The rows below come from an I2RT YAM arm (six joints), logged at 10 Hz.
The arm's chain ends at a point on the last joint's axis. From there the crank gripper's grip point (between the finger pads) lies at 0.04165 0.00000 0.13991 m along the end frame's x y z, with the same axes.
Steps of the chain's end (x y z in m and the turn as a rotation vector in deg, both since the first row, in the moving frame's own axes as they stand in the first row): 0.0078, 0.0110, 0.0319, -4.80, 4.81, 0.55; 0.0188, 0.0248, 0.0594, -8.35, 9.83, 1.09; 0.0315, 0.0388, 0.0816, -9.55, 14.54, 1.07; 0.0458, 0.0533, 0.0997, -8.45, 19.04, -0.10; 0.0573, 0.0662, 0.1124, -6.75, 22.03, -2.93; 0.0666, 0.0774, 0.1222, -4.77, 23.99, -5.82; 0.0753, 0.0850, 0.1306, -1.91, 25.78, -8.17
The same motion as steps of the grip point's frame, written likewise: 0.0193, 0.0230, 0.0274, -4.80, 4.81, 0.55; 0.0418, 0.0455, 0.0487, -8.35, 9.83, 1.09; 0.0649, 0.0620, 0.0647, -9.55, 14.54, 1.07; 0.0890, 0.0724, 0.0770, -8.45, 19.04, -0.10; 0.1070, 0.0779, 0.0858, -6.75, 22.03, -2.93; 0.1201, 0.0809, 0.0929, -4.77, 23.99, -5.82; 0.1317, 0.0791, 0.0987, -1.91, 25.78, -8.17
